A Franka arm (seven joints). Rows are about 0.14 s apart.
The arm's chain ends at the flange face. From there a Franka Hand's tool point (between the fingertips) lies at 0.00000 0.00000 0.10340 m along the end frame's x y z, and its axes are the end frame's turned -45 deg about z.
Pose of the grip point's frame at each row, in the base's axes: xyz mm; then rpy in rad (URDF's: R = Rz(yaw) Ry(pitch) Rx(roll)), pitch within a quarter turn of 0, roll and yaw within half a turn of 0:
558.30 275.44 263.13 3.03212 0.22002 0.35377
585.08 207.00 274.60 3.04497 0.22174 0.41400
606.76 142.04 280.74 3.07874 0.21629 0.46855
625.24 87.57 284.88 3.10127 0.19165 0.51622
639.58 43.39 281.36 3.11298 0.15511 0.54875
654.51 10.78 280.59 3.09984 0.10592 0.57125
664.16 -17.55 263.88 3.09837 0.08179 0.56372
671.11 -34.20 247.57 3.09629 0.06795 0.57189
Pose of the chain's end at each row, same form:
575.43 293.81 363.43 2.90907 0.07902 -0.42876
601.79 225.24 375.00 2.91676 0.08908 -0.37070
623.59 157.84 381.53 2.94402 0.10858 -0.32079
640.30 100.91 386.30 2.97725 0.10691 -0.27412
651.66 54.24 383.48 3.01148 0.08937 -0.24025
661.36 20.32 383.32 3.03719 0.04542 -0.21431
668.91 -9.26 366.84 3.05322 0.02732 -0.22112
674.47 -26.47 350.63 3.06154 0.01606 -0.21261

